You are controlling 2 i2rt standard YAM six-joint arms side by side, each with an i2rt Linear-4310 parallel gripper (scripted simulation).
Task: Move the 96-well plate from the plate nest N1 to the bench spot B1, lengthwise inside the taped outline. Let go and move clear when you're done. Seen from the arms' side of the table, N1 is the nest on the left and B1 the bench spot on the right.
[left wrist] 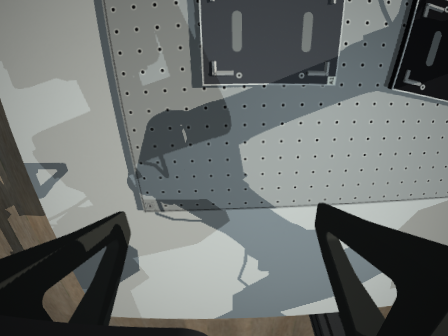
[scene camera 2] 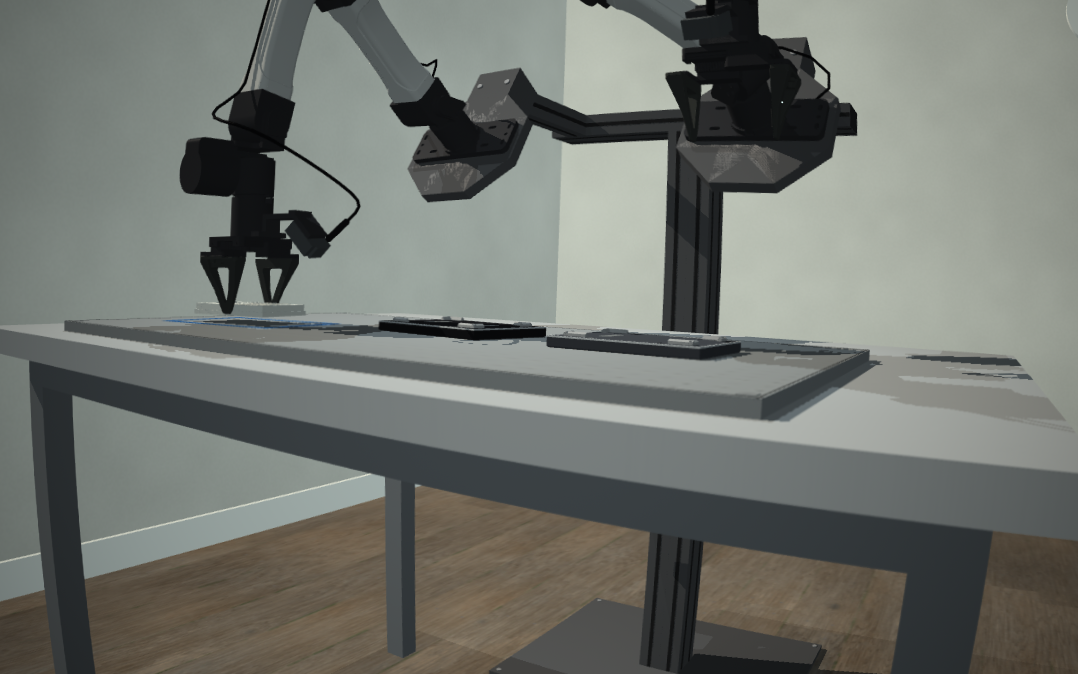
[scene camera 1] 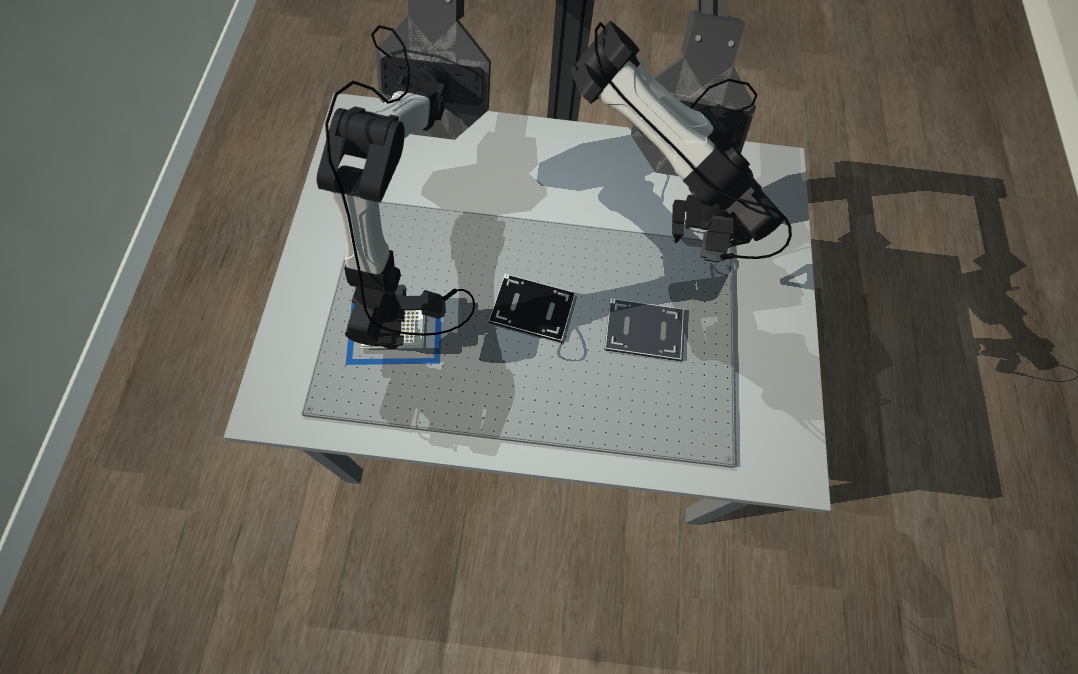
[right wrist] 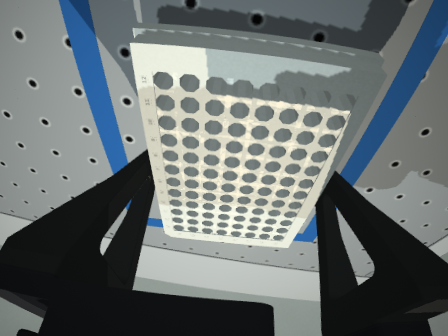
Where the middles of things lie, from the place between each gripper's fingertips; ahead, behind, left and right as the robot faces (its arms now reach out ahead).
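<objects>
The white 96-well plate (right wrist: 217, 185) is right at my right hand, and going by its middle, the white 96-well plate is nearer to my right hand than to my left hand. The grey nest N1 (scene camera 1: 644, 334) is 10 cm behind my right hand, 53 cm to the left of it and 2 cm below it. As for the black nest (scene camera 1: 531, 310), that's 11 cm behind my right hand, 28 cm to the left of it and 2 cm below it.
The grey nest N1 is 9 cm ahead of my left hand (scene camera 2: 733, 140), 5 cm to the right of it and 23 cm below it. The black nest is 8 cm ahead of my left hand, 30 cm to the right of it and 23 cm below it, and the white 96-well plate is 19 cm ahead of my left hand, 58 cm to the right of it and 22 cm below it.
</objects>
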